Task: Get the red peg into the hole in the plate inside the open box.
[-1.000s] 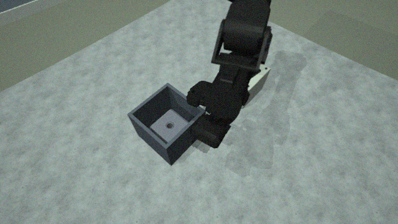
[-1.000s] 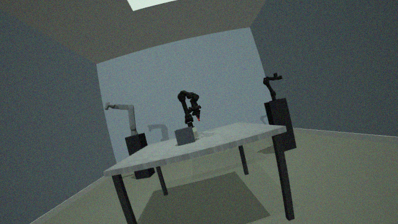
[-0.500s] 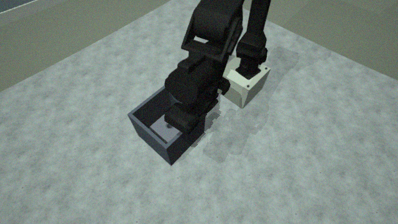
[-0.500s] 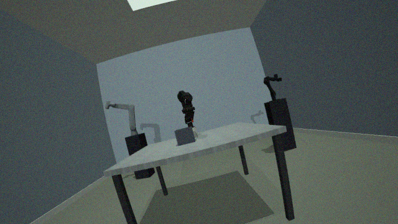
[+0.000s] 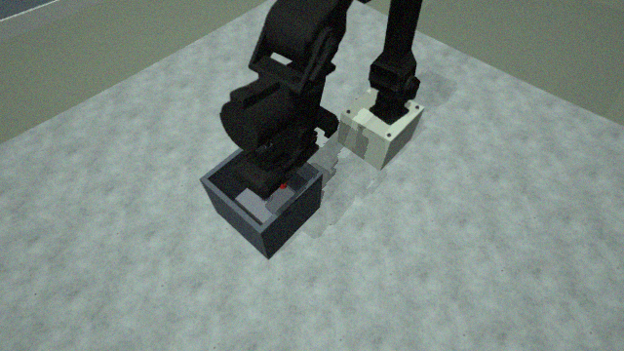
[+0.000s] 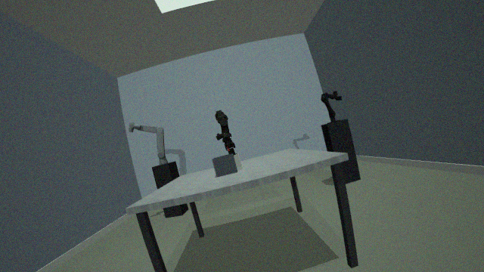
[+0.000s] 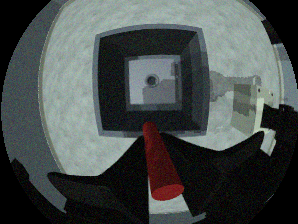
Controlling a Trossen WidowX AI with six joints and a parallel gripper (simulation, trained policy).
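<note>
The grey plate is 14 cm below my gripper tip, 6 cm to the right of it and 1 cm ahead of it. From my gripper tip the other things lie so: red peg (2 cm above).
</note>
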